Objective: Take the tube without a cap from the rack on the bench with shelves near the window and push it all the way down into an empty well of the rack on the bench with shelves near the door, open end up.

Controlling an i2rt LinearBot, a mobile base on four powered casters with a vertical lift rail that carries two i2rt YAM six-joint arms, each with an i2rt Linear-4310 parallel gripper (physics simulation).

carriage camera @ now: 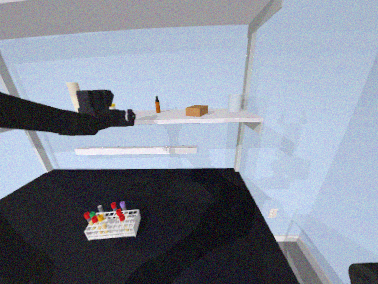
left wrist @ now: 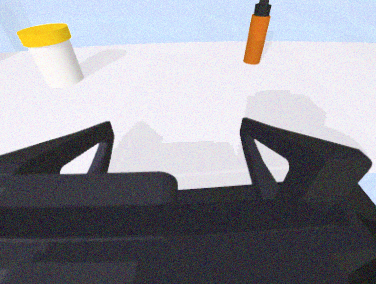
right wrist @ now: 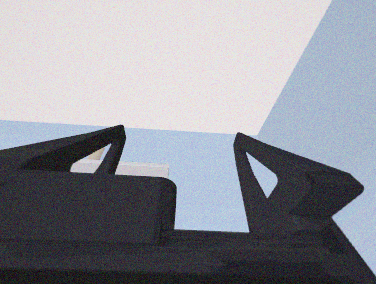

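Observation:
A white wire-like rack (carriage camera: pixel 111 237) stands on the black bench top (carriage camera: pixel 200 210) at lower left in the carriage view. It holds several tubes with red, green, orange and purple tops. A grey-topped tube (carriage camera: pixel 100 208) stands at its back; I cannot tell whether it has a cap. Which bench this is cannot be told. My left gripper (carriage camera: pixel 131 117) (left wrist: pixel 177 126) is open and empty, high above and behind the rack, at the height of the white shelf (carriage camera: pixel 200 120) (left wrist: pixel 165 75). My right gripper (right wrist: pixel 180 135) is open and empty, with no rack or tube in its view.
On the shelf are an orange bottle (carriage camera: pixel 158 107) (left wrist: pixel 256 40), a yellow-lidded jar (left wrist: pixel 60 62), a brown box (carriage camera: pixel 196 111), a clear beaker (carriage camera: pixel 235 103) and a cream cylinder (carriage camera: pixel 73 94). A pale upper board (carriage camera: pixel 150 20) (right wrist: pixel 150 60) hangs overhead. A post (carriage camera: pixel 247 65) stands at right.

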